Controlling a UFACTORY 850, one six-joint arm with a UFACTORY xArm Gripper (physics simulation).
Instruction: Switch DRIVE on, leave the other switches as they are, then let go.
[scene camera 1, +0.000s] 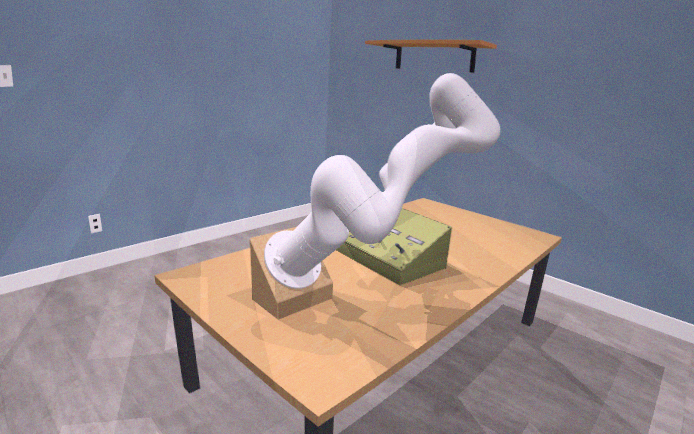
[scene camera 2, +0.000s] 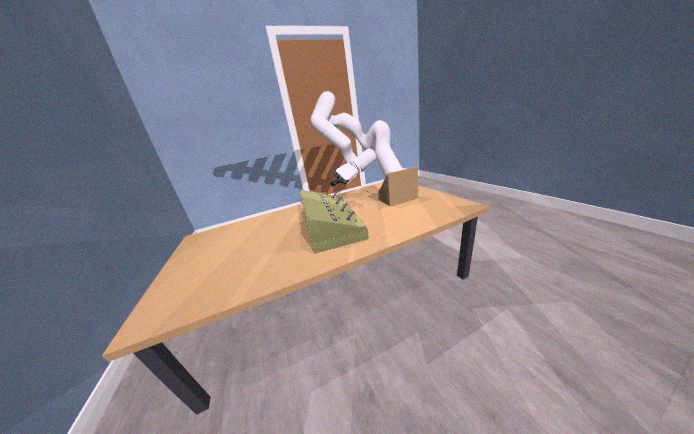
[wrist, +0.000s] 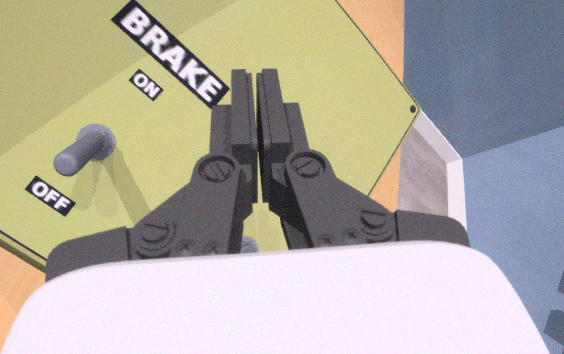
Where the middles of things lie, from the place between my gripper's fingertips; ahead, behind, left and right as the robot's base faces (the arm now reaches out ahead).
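Scene:
Brake switch lever (wrist: 71, 160): my hand is 90 mm above it, 20 mm past it and 40 mm to the right of it.

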